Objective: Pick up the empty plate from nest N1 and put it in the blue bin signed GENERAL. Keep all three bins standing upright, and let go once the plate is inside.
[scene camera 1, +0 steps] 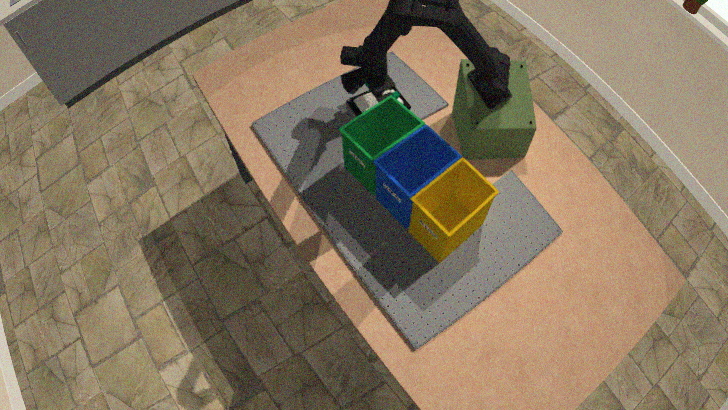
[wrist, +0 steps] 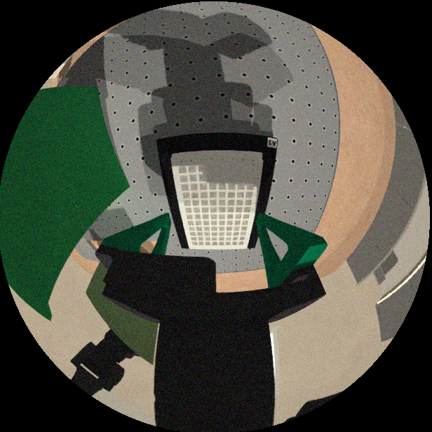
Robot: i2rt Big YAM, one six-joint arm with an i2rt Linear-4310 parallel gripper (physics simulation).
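Seen in the pictures: gripper, fingertip midpoint: [scene camera 1: 379, 99]; arm's base at its link origin: [scene camera 1: 489, 85].
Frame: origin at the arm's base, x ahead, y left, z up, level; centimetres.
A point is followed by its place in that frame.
Note:
The white gridded plate [wrist: 217, 210] [scene camera 1: 363, 101] {z -17.7, x 27.8, y -23.5 cm} lies in a black rectangular nest frame [wrist: 215, 142] with a small white tag at one corner. My gripper [wrist: 213, 217] [scene camera 1: 383, 95] {z -16.9, x 23.5, y -21.3 cm} is open. Its green fingertips show on either side of the plate's near end in the wrist view, with nothing held; their height over the plate is hard to tell. The blue bin [scene camera 1: 418, 160] {z -16.6, x 25.3, y 3.6 cm} stands upright in the middle of the row, between the green bin [scene camera 1: 382, 127] {z -13.2, x 29.6, y -8.9 cm} [wrist: 55, 190] and the yellow bin [scene camera 1: 454, 196] {z -19.8, x 21.2, y 16.6 cm}, both upright. The green bin partly hides the nest in the scene view.
The bins stand on a grey perforated board [scene camera 1: 514, 229] {z -20.1, x 11.1, y 33.8 cm} [wrist: 305, 150] on the tan table [scene camera 1: 585, 305] {z -21.4, x 3.9, y 65.2 cm}. The green bin's wall rises close beside the nest. The arm's green base block [scene camera 1: 496, 142] {z -12.6, x 3.0, y 10.9 cm} stands behind the bins. Arm shadows fall across the board.

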